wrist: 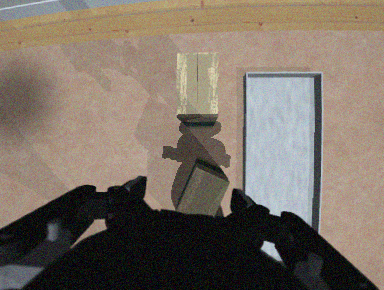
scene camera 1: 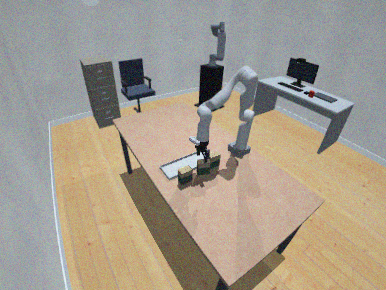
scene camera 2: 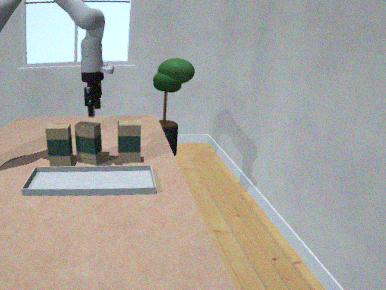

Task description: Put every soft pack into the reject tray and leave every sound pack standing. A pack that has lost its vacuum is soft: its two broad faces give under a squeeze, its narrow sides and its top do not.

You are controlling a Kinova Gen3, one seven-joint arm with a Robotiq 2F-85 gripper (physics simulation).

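Seen in the pictures: gripper, fingertip midpoint: [wrist: 188, 191] [scene camera 1: 201, 158] [scene camera 2: 94, 112]; arm's base at its link origin: [scene camera 1: 240, 146].
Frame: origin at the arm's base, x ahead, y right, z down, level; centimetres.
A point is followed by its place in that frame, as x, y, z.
Three tan packs with dark green bands stand in a row beside the grey reject tray [scene camera 1: 177, 168] @[51.8, 18.5, 5.2] [scene camera 2: 90, 191] @[42.5, 24.6, 4.1] [wrist: 318, 150] @[45.9, 24.9, 4.1], which is empty. The end pack [scene camera 1: 185, 175] @[60.1, 0.6, -5.9] [scene camera 2: 129, 143] @[58.0, 5.3, -1.9] [wrist: 197, 85] @[58.2, 2.8, -8.6] is nearest the table's long edge. The middle pack [scene camera 1: 203, 167] @[45.6, -1.2, -5.1] [scene camera 2: 89, 144] @[43.9, 3.8, -2.1] [wrist: 204, 189] @[45.4, 1.6, -8.6] stands turned at an angle to the others. The other end pack [scene camera 1: 215, 161] @[33.7, -1.5, -3.9] [scene camera 2: 59, 145] @[33.3, 3.3, -2.4] stands close to it; the gripper body hides that area in the wrist view. My gripper [scene camera 1: 204, 155] @[46.5, 0.1, -12.2] [scene camera 2: 93, 111] @[46.5, 0.1, -12.2] [wrist: 188, 191] @[46.5, 0.1, -12.2] is open and empty above the middle pack. No softness is visible.
The packs and tray are on a pinkish-brown table [scene camera 1: 230, 215] @[55.3, -33.7, 5.5] [scene camera 2: 125, 230] @[49.3, 42.1, 5.5] [wrist: 100, 150] @[53.4, -21.6, 5.5]. The arm's base [scene camera 1: 239, 149] @[4.3, -2.0, -0.1] stands on the table beyond the row. A plant [scene camera 2: 172, 72], an office chair [scene camera 1: 136, 85] and a desk [scene camera 1: 320, 95] stand away from the table.
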